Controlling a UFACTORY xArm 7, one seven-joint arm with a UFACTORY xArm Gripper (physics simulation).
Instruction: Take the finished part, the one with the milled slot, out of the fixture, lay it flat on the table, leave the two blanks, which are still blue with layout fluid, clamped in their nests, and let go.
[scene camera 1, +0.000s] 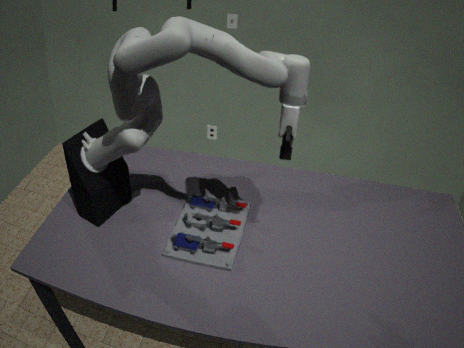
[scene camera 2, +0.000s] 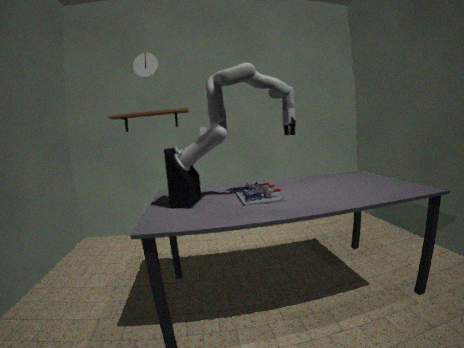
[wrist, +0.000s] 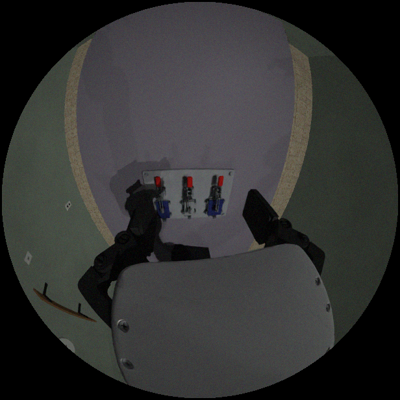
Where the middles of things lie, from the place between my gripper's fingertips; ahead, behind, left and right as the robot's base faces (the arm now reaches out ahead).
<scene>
I see my gripper 220 mm past the fixture plate (scene camera 1: 232, 234), 30 mm to the right of it and 350 mm above it.
</scene>
